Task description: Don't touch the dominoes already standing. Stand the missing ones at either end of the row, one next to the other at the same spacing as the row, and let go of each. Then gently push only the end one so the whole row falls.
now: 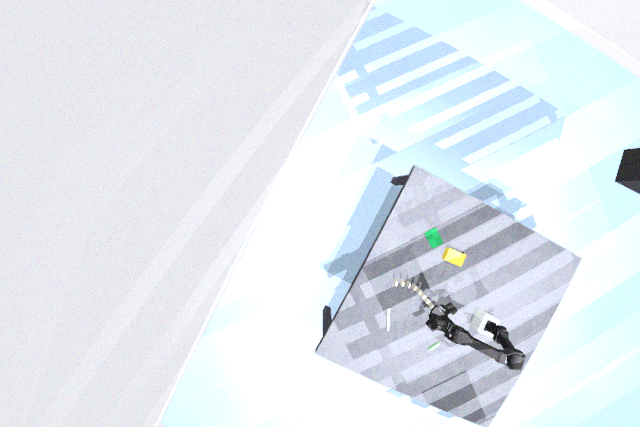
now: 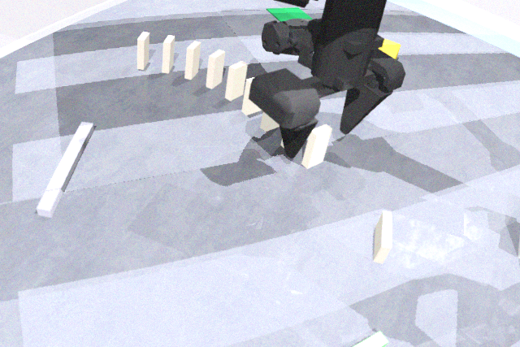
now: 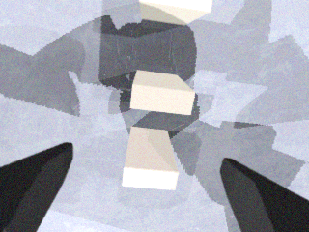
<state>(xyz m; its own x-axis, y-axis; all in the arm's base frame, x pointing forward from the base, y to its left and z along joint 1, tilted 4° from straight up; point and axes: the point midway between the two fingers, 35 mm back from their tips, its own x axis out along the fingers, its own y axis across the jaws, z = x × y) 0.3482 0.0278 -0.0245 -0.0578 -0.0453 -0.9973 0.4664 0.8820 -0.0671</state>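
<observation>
Right now my gripper tip is 23 cm short of the white flat bar, 16 cm to the right of it and 2 cm above it. The rest, counted from my gripper tip: yellow block (1 cm ahead, 34 cm to the right, 1 cm below); then pale green piece (11 cm behind, 23 cm to the left, 2 cm below); then green patch (17 cm ahead, 40 cm to the right, 3 cm below).
</observation>
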